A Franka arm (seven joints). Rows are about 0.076 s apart.
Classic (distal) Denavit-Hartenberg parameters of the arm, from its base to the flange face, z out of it. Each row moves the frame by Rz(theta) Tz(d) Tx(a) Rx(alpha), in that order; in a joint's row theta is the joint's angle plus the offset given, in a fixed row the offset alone. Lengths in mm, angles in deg.
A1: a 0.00  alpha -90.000  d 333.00  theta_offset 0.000
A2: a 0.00  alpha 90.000  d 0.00  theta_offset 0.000
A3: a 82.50  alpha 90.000  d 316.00  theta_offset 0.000
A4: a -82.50  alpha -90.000  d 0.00  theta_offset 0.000
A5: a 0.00  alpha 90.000  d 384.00  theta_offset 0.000
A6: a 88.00  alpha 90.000  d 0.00  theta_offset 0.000
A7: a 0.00  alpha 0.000  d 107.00  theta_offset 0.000
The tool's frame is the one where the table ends.
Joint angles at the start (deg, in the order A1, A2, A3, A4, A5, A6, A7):
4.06 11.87 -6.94 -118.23 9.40 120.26 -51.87
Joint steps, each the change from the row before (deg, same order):
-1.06 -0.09 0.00 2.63 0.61 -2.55 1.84
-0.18 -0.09 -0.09 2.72 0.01 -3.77 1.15
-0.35 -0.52 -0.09 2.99 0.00 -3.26 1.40
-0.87 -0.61 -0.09 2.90 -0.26 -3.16 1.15
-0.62 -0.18 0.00 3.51 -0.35 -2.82 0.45
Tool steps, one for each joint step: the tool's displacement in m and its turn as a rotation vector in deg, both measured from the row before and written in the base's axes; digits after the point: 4 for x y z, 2 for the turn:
0.0080 -0.0090 0.0172 0.46 -0.01 -2.90
0.0053 -0.0012 0.0168 0.27 1.05 -0.89
0.0062 -0.0033 0.0242 0.10 -0.10 -1.33
0.0041 -0.0090 0.0249 -0.12 -0.21 -1.49
0.0063 -0.0061 0.0261 -0.25 -0.81 -0.47

